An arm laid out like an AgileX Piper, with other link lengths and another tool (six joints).
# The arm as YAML. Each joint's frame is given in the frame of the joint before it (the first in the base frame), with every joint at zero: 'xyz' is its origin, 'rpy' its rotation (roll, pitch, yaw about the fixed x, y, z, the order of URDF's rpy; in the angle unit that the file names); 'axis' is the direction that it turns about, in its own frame. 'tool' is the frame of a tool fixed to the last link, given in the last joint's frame.
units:
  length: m
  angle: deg
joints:
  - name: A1
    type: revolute
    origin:
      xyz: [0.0, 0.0, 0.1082]
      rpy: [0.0, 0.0, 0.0]
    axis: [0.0, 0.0, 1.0]
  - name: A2
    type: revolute
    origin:
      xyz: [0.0, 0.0, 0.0]
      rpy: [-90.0, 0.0, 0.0]
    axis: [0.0, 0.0, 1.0]
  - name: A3
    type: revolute
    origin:
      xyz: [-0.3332, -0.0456, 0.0]
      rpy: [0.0, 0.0, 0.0]
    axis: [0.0, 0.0, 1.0]
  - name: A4
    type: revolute
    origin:
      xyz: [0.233, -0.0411, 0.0]
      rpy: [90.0, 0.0, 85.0]
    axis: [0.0, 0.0, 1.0]
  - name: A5
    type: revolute
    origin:
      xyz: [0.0, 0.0, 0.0]
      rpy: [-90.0, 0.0, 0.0]
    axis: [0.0, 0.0, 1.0]
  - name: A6
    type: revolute
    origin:
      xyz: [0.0, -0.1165, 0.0]
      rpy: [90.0, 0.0, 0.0]
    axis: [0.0, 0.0, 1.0]
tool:
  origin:
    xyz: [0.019, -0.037, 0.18]
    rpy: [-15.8, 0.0, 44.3]
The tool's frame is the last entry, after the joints.
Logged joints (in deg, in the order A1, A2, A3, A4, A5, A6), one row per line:
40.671, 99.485, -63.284, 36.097, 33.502, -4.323
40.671, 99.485, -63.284, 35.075, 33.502, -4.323
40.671, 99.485, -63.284, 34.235, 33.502, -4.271
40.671, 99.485, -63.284, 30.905, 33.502, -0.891
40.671, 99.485, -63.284, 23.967, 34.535, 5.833
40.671, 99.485, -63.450, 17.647, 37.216, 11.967
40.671, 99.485, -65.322, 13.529, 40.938, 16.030
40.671, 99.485, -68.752, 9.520, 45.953, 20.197
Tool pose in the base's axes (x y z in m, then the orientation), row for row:
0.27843, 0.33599, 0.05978, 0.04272, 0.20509, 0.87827, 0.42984
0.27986, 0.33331, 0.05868, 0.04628, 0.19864, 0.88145, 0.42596
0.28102, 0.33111, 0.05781, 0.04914, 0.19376, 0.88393, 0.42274
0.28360, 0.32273, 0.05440, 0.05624, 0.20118, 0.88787, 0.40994
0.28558, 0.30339, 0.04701, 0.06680, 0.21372, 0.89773, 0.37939
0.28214, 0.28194, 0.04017, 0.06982, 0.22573, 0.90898, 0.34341
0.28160, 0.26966, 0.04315, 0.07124, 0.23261, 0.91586, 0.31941
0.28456, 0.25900, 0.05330, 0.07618, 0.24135, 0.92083, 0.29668
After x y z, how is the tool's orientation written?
As a quaternion, w x y z.
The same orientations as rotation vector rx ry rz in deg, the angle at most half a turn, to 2 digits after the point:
35.94, 153.93, 75.33
34.74, 154.15, 74.49
33.83, 154.31, 73.80
34.97, 154.34, 71.26
36.91, 155.06, 65.53
38.92, 156.72, 59.21
40.07, 157.77, 55.02
41.45, 158.16, 50.96

